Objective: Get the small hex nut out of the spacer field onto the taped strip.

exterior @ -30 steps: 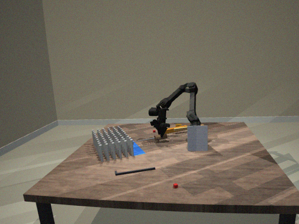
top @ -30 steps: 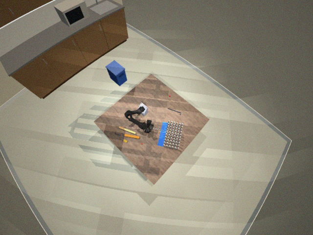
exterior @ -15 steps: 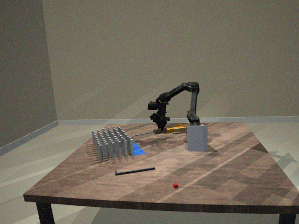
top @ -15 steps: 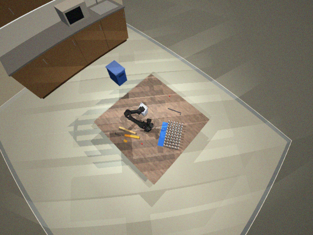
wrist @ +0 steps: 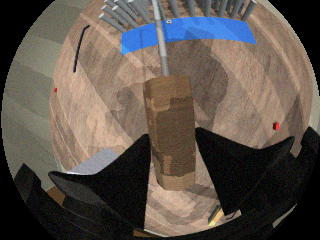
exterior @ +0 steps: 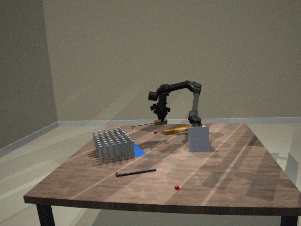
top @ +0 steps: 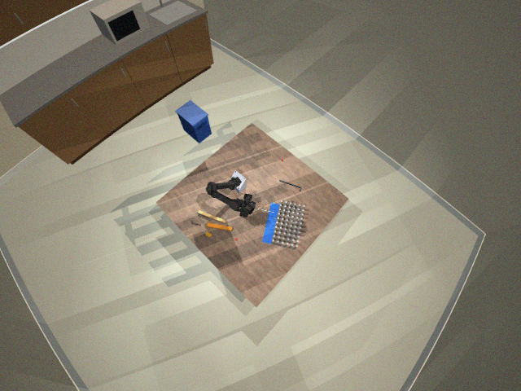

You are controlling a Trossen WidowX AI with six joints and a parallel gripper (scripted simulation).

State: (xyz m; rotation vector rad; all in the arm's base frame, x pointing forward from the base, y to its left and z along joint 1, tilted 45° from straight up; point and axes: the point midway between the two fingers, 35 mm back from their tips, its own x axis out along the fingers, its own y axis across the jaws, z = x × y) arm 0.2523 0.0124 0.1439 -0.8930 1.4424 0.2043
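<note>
Right now my gripper tip is 8 cm short of the pick tool and 6 cm to the right of it. Also, from my gripper tip: blue taped strip 19 cm ahead, 16 cm below, 9 cm to the left.
</note>
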